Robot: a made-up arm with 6 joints.
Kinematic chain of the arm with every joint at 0, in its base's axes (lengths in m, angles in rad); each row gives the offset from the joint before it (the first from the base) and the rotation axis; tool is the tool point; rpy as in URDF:
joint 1: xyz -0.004 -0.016 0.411 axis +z
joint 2: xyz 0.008 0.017 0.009 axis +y
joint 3: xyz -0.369 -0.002 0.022 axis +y
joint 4: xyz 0.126 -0.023 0.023 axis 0.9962 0 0.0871
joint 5: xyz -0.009 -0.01 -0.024 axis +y
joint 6: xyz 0.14 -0.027 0.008 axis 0.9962 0 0.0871
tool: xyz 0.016 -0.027 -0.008 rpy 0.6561 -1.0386 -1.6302
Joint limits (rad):
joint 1: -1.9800..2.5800
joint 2: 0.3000..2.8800
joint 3: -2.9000..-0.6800
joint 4: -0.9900..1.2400
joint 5: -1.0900..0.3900
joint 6: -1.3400..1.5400
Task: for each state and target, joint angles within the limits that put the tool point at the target. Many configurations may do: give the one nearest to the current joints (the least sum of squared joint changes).
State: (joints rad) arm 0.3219 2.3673 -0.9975 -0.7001 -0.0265 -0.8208
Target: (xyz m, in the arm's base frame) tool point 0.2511 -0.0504 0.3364
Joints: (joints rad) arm 0.2291 2.6199 -0.6800 -0.3954 0.3359 -0.7893
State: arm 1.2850 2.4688 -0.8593 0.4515 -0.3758 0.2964
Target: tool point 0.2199 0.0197 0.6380
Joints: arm 0.5630 1.5038 -0.6800 0.5780 -0.6417 0.2112
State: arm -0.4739 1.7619 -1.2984 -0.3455 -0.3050 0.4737
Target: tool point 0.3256 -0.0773 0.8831
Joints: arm -0.0591 1.7090 -1.7367 -0.4807 -0.5469 0.4497
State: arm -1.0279 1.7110 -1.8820 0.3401 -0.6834 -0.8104
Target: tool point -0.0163 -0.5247 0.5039
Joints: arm -1.4153 2.4088 -1.5472 0.4602 -0.5122 -0.7679
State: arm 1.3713 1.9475 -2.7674 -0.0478 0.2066 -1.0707
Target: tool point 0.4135 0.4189 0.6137
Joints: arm 0.9207 2.5502 -2.6246 -0.0490 0.2824 -1.0467
